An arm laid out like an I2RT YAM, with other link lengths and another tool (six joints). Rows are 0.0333 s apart.
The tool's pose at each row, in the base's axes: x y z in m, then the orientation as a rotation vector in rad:
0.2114, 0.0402, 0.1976, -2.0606, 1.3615, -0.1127
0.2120, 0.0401, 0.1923, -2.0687, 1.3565, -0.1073
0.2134, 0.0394, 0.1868, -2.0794, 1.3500, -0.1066
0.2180, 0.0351, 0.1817, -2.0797, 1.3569, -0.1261
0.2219, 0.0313, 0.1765, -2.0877, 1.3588, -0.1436
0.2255, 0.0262, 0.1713, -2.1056, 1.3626, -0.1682
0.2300, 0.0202, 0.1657, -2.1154, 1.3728, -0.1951
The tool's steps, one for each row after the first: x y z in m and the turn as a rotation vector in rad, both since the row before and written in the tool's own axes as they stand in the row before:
0.0018, 0.0025, 0.0043, -0.0064, -0.0032, -0.0050
0.0027, 0.0021, 0.0045, -0.0061, -0.0002, -0.0081
0.0071, 0.0003, 0.0038, 0.0042, 0.0155, -0.0009
0.0064, 0.0008, 0.0039, -0.0006, 0.0143, -0.0066
0.0073, 0.0014, 0.0033, -0.0067, 0.0226, -0.0114
0.0085, 0.0013, 0.0038, -0.0024, 0.0246, -0.0048

